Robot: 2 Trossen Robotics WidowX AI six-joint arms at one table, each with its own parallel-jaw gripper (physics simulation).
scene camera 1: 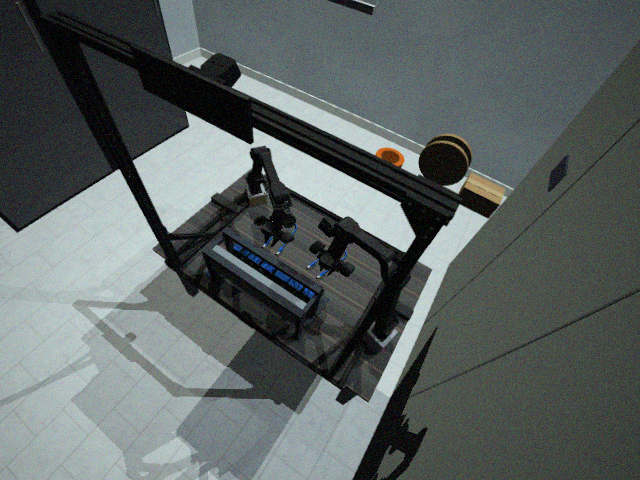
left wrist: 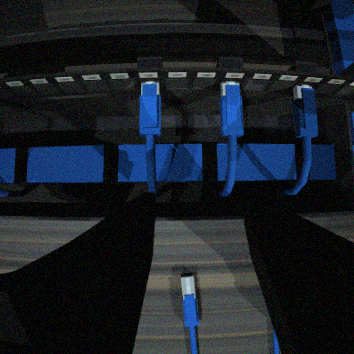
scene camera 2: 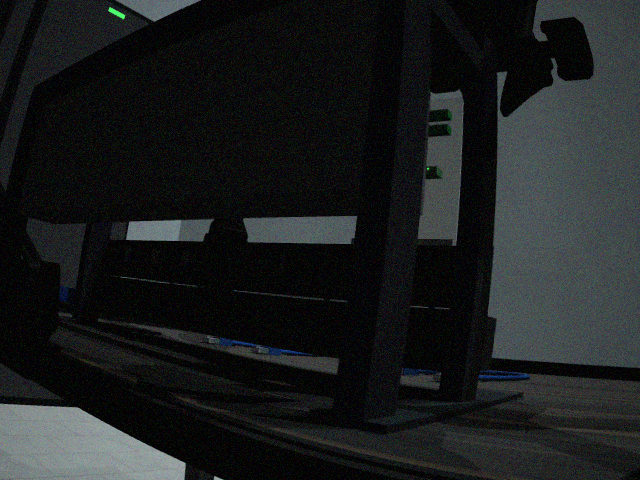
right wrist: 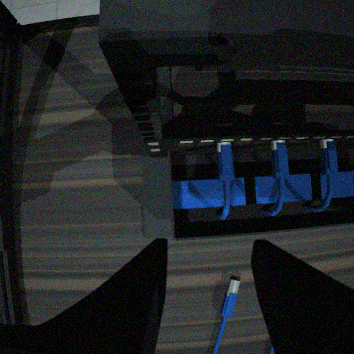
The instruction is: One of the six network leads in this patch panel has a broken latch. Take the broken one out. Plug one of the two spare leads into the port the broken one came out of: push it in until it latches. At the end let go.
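Frame: origin at the left arm's base, x left, y back, z up, level; centimetres.
Seen in the pictures: left gripper, fingertip midpoint: (scene camera 1: 268, 245) (left wrist: 200, 206); right gripper, fingertip midpoint: (scene camera 1: 324, 273) (right wrist: 209, 250); left arm's base, origin of the base link: (scene camera 1: 255, 189); right arm's base, origin of the base link: (scene camera 1: 381, 331).
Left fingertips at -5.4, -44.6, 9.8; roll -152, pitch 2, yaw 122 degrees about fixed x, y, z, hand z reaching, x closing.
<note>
Offsets run from my left fingertips to a thing's top centre, as dx, dy, dz. "spot": to the spot under its first point.
The patch panel @[-3.9, -13.3, +9.5] (scene camera 1: 258, 277) stands on the table, its blue leads on its upper side in scene camera 1. Three plugged leads @[spot: -3.4, -5.2, -7.3] (left wrist: 150, 112) @[spot: -6.4, -0.9, -7.3] (left wrist: 232, 112) @[spot: -9.5, +3.1, -7.3] (left wrist: 306, 112) show in the left wrist view and three @[spot: +9.8, -24.3, -7.2] (right wrist: 226, 162) @[spot: +7.0, -20.0, -7.2] (right wrist: 280, 162) @[spot: +3.8, -15.9, -7.2] (right wrist: 329, 157) in the right; no broken latch can be made out. Two spare leads @[spot: +19.1, +15.6, -16.3] (scene camera 1: 295, 230) @[spot: +38.1, -8.0, -16.3] (scene camera 1: 345, 256) lie looped on the table, their plugs toward the panel. My left gripper (scene camera 1: 272, 236) (left wrist: 200, 206) is part open and empty, above a spare plug @[spot: +7.2, +5.8, -15.4] (left wrist: 190, 306). My right gripper (scene camera 1: 326, 264) (right wrist: 209, 250) is part open and empty, above another spare plug @[+21.7, -14.0, -15.4] (right wrist: 229, 301).
A black frame (scene camera 1: 330, 150) with an overhead beam surrounds the table. Panel legs @[spot: +0.5, -39.7, -11.5] (scene camera 2: 385, 310) stand on flat feet in scene camera 2. An orange ring (scene camera 1: 381, 152), a round dark object (scene camera 1: 443, 162) and a wooden box (scene camera 1: 483, 193) are on the floor behind.
</note>
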